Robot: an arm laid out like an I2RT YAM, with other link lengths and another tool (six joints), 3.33 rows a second.
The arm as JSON. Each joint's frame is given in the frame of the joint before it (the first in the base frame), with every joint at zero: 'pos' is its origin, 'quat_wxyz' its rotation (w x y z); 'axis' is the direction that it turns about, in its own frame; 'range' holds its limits. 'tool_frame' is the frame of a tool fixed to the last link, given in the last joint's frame.
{
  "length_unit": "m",
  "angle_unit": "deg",
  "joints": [
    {
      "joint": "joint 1",
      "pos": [
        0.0,
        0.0,
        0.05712
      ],
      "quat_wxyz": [
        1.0,
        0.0,
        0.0,
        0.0
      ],
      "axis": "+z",
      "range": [
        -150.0,
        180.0
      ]
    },
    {
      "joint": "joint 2",
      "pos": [
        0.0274,
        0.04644,
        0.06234
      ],
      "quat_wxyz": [
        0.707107,
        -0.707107,
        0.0,
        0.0
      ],
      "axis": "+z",
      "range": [
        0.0,
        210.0
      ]
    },
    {
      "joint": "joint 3",
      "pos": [
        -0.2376,
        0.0,
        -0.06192
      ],
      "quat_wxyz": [
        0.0,
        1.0,
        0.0,
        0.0
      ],
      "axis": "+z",
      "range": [
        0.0,
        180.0
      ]
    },
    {
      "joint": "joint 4",
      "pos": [
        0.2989,
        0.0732,
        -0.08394
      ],
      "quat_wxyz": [
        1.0,
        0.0,
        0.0,
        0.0
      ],
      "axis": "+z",
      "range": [
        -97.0,
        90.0
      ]
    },
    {
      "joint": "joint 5",
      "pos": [
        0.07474,
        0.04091,
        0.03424
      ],
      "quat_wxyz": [
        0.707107,
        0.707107,
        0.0,
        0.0
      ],
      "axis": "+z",
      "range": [
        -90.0,
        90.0
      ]
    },
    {
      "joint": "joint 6",
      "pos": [
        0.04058,
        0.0,
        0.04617
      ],
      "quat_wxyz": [
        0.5,
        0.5,
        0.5,
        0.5
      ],
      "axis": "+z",
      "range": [
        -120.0,
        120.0
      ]
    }
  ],
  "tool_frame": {
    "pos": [
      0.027,
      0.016,
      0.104
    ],
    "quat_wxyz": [
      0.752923,
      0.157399,
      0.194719,
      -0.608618
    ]
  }
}
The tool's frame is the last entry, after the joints.
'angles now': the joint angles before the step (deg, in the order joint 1, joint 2, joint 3, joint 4, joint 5, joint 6). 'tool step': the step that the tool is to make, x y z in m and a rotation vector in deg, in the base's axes. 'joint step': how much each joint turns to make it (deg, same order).
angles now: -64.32, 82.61, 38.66, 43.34, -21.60, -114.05
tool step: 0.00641, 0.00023, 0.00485, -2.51, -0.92, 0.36
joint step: 0.82, 1.93, 0.76, 3.72, 0.45, -0.30
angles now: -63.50, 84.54, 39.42, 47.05, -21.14, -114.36
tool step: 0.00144, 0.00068, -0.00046, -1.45, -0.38, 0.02
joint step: 0.22, 1.14, -0.13, 2.62, 0.19, -0.34
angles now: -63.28, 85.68, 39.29, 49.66, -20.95, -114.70
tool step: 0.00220, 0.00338, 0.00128, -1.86, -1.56, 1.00
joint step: 0.26, 1.54, -0.35, 4.50, -0.69, 0.65
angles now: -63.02, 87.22, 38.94, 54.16, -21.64, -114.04
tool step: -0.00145, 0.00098, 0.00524, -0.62, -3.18, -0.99
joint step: 0.60, 0.89, -0.33, 4.11, 1.90, 2.48
